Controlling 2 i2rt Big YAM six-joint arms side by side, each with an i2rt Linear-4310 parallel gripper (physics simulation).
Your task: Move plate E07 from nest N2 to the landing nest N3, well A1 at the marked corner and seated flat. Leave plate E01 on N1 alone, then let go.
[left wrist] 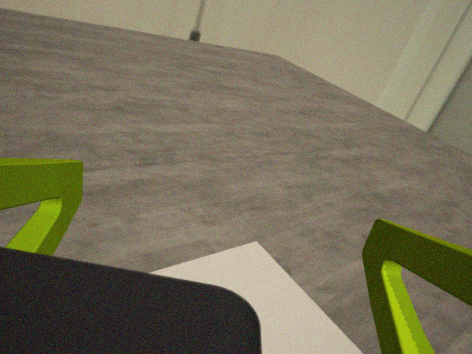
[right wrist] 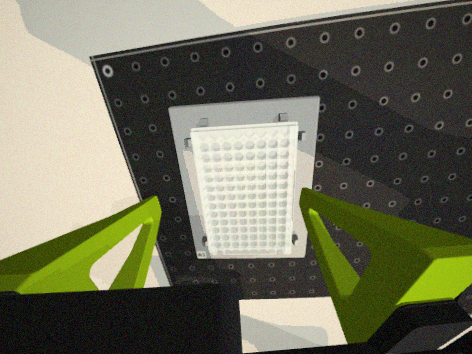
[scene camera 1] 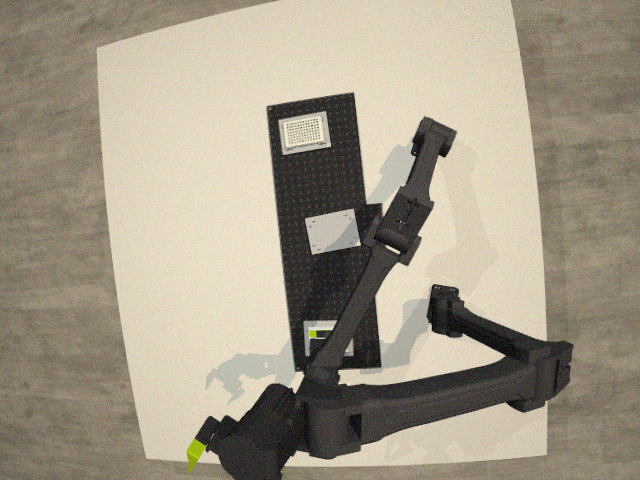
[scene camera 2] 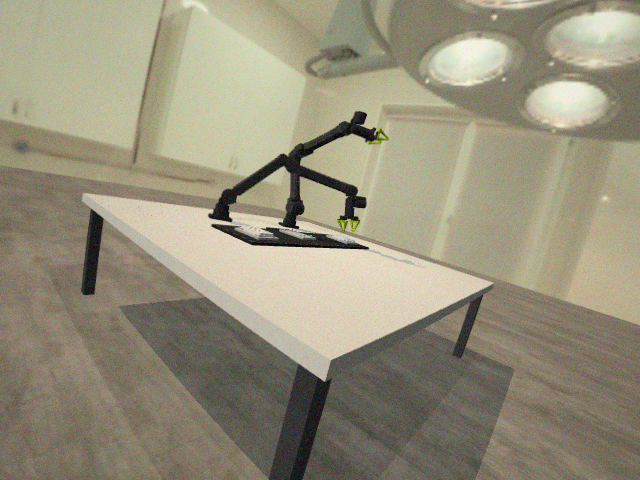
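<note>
My right gripper (scene camera 1: 321, 334) (scene camera 2: 348, 224) (right wrist: 230, 199) is open, pointing down above a white well plate (right wrist: 245, 175) on a grey nest (scene camera 1: 306, 324) (right wrist: 245, 109) at the board's bottom end in scene camera 1. Its fingers stand apart on either side in the right wrist view; a small A1 mark shows at the nest's lower left corner. Another white plate (scene camera 1: 303, 131) sits on the top nest (scene camera 1: 327, 139). The middle nest (scene camera 1: 330, 227) holds no plate. No E01 or E07 label is readable. My left gripper (scene camera 2: 379, 135) (left wrist: 229, 208) is open and empty, raised high away from the nests.
The black perforated board (scene camera 1: 320, 178) (right wrist: 375, 90) carries the nests on the white table (scene camera 1: 196, 206) (scene camera 2: 310, 289). In scene camera 1 the right forearm crosses over the board's lower half and partly hides the bottom nest. The left arm reaches across the table's lower edge.
</note>
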